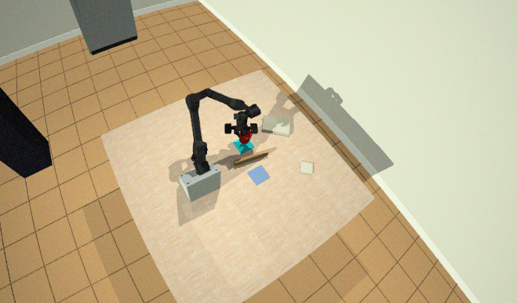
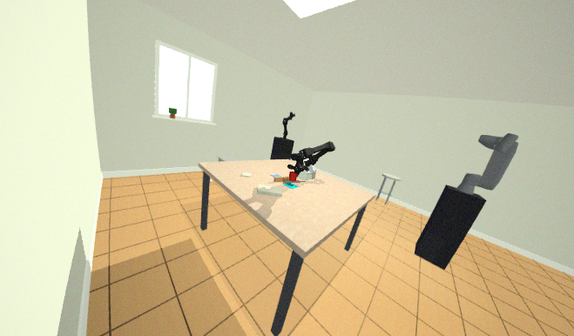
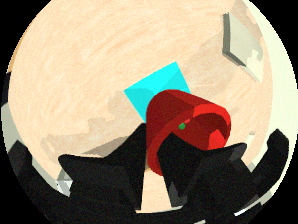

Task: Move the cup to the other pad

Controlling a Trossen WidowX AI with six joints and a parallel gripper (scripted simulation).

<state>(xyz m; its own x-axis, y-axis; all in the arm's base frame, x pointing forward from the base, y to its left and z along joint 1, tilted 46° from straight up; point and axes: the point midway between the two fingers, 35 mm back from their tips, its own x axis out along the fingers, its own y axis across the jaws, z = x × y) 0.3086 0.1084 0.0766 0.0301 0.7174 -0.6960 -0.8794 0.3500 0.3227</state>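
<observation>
My gripper tip is 13 cm to the left of the wooden bar, 8 cm above it and 1 cm short of it. Round my gripper tip: blue pad: 23 cm to the right, 10 cm below, 1 cm behind; red cup: 3 cm ahead, 2 cm to the right.
</observation>
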